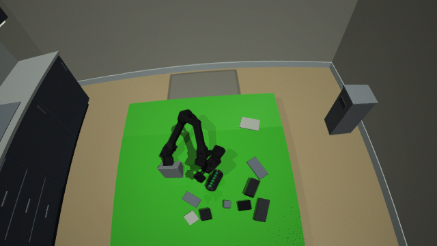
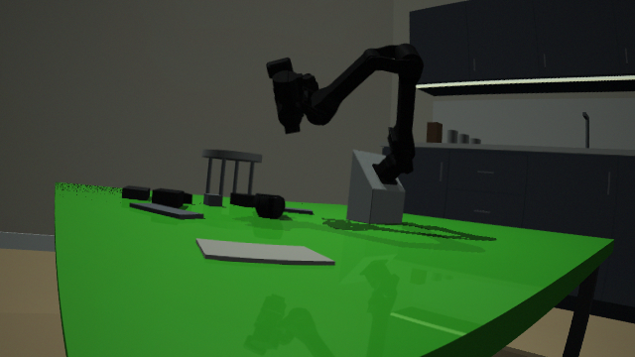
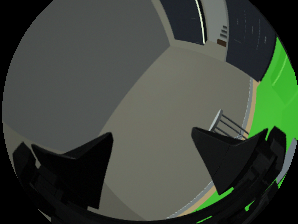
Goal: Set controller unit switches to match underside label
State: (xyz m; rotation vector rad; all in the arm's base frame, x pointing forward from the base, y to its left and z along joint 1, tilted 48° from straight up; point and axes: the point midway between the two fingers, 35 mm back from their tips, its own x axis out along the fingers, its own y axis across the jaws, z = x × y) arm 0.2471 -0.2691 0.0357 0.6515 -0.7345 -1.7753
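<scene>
Now: the small cube 35 cm below my gripper tip, 12 cm ahead of it and 9 cm to the right of it. The rest, counted from my gripper tip: grey plate 37 cm below, 35 cm ahead, 15 cm to the left; light plate 52 cm to the left, 37 cm below, 35 cm ahead.
</scene>
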